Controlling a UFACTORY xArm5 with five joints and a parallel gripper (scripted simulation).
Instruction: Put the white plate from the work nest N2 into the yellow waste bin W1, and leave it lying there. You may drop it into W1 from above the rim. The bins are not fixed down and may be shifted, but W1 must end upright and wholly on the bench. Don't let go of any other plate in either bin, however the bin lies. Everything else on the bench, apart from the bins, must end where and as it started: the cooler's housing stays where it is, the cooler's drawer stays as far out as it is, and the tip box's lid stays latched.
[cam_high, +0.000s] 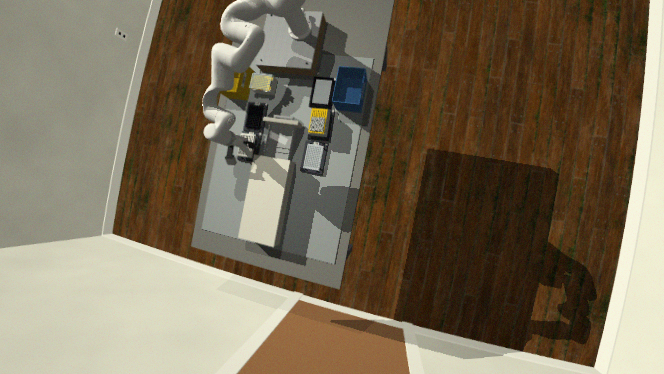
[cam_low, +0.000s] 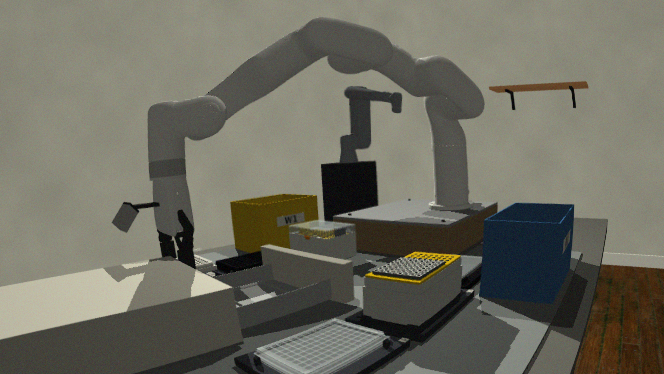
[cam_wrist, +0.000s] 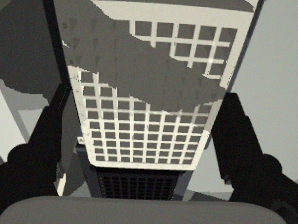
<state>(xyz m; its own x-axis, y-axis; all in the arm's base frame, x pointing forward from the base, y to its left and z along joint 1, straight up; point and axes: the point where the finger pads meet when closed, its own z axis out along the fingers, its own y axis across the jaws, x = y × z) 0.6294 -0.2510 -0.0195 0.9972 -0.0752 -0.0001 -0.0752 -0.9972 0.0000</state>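
Right now my hand is 7 cm past the N2 label, 1 cm to the right of it and 4 cm above it. Round my hand: black plate 17 cm behind, 2 cm to the left, 3 cm below; drawer 1 cm behind, 18 cm to the left, 3 cm below; white plate 1 cm below.
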